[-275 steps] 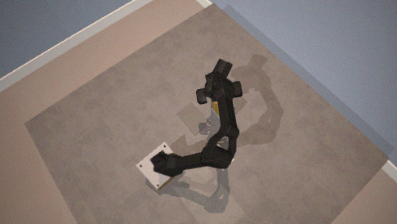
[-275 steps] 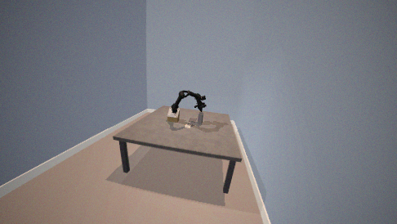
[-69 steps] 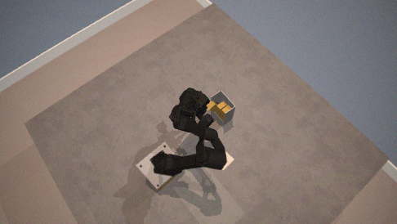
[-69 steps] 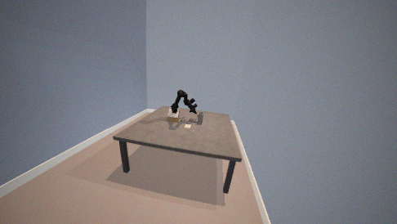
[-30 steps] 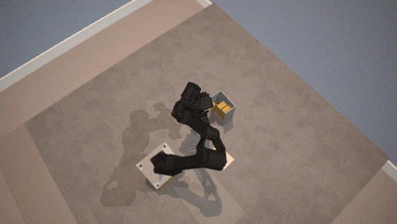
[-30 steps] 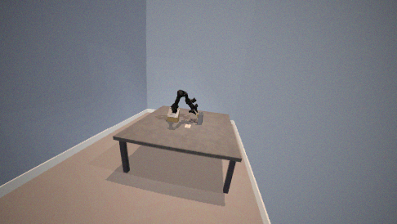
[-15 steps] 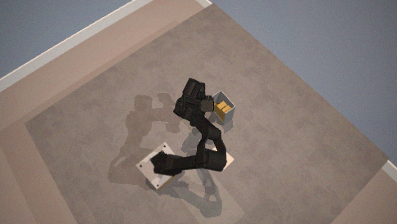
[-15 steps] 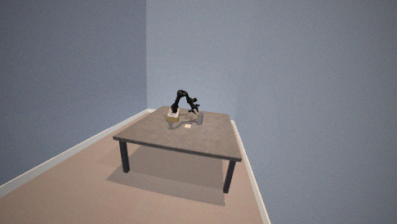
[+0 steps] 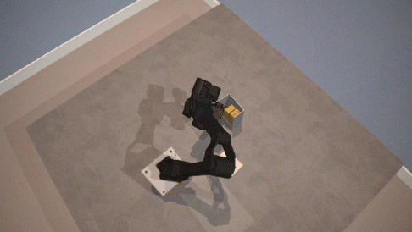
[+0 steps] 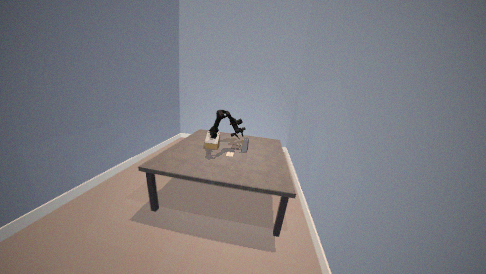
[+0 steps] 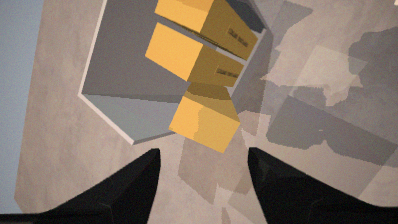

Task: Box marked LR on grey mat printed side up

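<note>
Right now the grey mat is 13 cm below my gripper tip, 6 cm behind it and 3 cm to the left of it.
</note>
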